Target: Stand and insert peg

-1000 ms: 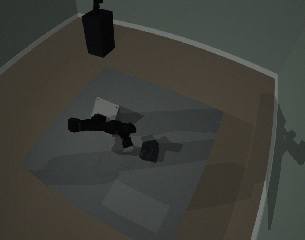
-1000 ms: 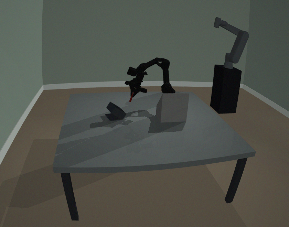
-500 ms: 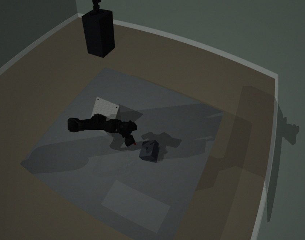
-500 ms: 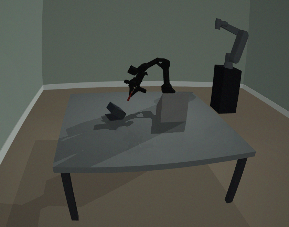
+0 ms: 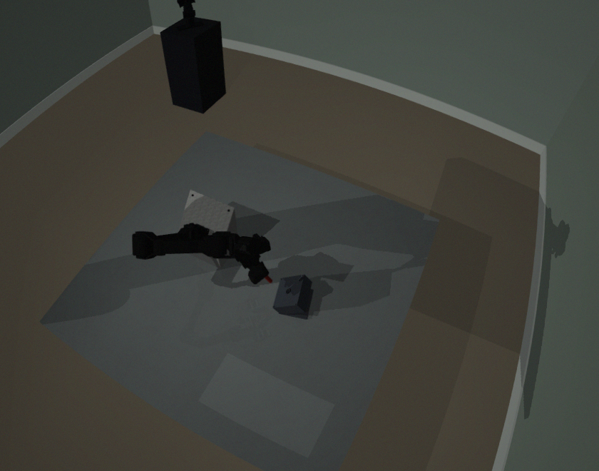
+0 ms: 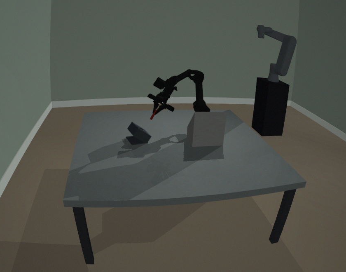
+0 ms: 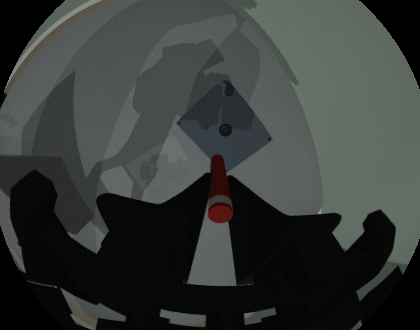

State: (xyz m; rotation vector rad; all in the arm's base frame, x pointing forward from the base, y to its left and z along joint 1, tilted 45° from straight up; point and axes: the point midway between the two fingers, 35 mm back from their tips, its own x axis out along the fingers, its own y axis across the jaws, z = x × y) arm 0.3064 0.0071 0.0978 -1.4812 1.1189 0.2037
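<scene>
My gripper tip is now 10 cm short of the sloped panel, 3 cm to the right of it and 11 cm above it. The rest, counted from my gripper tip: red peg 1 cm behind, 1 cm above.
</scene>
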